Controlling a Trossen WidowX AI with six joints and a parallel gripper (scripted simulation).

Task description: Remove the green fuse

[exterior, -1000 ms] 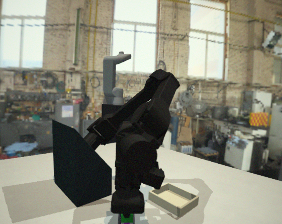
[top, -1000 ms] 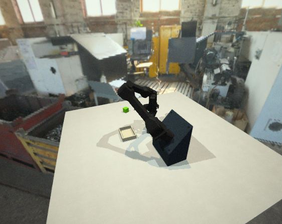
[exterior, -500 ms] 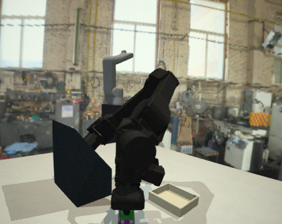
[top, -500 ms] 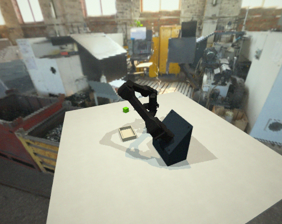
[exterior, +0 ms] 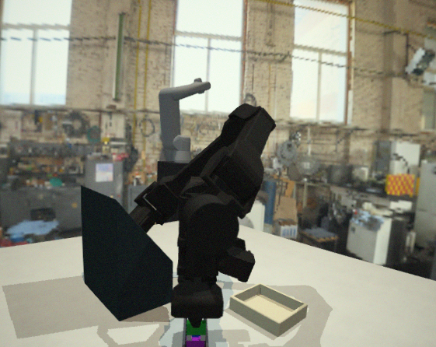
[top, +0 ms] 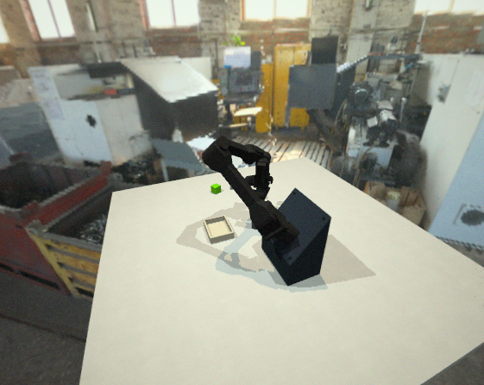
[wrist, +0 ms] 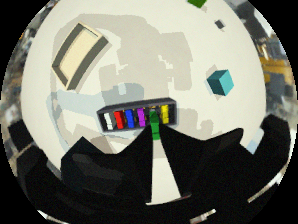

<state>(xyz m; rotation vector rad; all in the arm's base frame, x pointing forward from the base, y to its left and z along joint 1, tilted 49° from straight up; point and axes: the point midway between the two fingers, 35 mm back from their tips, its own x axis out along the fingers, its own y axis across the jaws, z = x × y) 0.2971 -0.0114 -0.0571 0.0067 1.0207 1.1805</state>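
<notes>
Right now the tray is 21 cm to the left of my gripper tip, 7 cm below it and 1 cm behind it. The rest, counted from my gripper tip: green fuse (1 cm below).
</notes>
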